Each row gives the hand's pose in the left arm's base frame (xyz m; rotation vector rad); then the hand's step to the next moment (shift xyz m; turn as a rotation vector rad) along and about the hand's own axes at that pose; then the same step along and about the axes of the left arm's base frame.
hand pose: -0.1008 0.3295 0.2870 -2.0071 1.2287 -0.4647
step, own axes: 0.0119 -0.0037 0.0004 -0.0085 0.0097 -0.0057
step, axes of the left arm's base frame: 0.0082 -0.0092 0.0017 -0.0136 0.0025 -0.0028
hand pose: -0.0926 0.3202 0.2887 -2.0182 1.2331 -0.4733
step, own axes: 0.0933 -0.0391 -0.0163 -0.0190 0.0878 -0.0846
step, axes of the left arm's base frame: 0.0583 -0.0768 0.0347 -0.1162 -0.0411 -0.0059
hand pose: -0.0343 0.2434 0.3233 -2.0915 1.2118 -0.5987
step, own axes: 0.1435 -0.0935 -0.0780 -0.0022 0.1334 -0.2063
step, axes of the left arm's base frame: 0.0713 -0.1149 0.1309 -0.2151 -0.1092 0.0466
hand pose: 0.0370 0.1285 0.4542 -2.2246 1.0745 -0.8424
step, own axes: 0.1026 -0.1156 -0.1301 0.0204 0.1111 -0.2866
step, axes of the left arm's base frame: 0.0132 -0.0446 0.1966 -0.2510 -0.1303 0.1222
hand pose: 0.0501 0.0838 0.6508 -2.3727 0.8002 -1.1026
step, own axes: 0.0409 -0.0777 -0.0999 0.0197 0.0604 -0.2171
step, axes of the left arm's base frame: -0.0316 0.0206 0.1275 -0.1801 -0.0835 0.1084
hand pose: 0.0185 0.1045 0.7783 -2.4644 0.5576 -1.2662
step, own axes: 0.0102 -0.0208 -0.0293 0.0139 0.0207 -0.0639
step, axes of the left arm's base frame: -0.0146 0.0105 0.0327 -0.0493 -0.0310 0.0363
